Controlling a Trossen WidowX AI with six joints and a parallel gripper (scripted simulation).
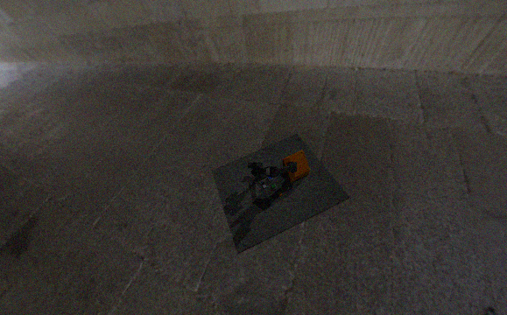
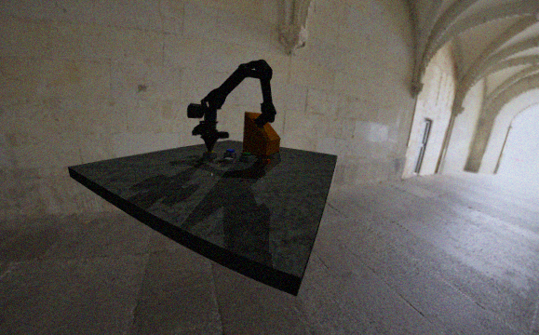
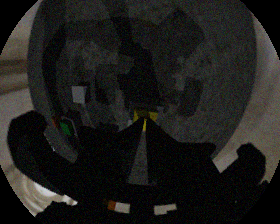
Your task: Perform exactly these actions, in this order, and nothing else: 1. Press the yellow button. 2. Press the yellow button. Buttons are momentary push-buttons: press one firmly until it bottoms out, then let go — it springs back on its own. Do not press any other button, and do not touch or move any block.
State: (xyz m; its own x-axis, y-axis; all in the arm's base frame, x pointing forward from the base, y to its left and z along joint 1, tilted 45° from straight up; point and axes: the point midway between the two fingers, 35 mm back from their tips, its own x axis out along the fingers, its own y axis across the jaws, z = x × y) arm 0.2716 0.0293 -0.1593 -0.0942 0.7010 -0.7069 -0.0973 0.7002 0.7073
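The yellow button is 10 mm below my gripper tip. Round my gripper tip: blue button 80 mm behind, 60 mm to the left; then small orange block 260 mm to the left, 100 mm behind, 20 mm below.
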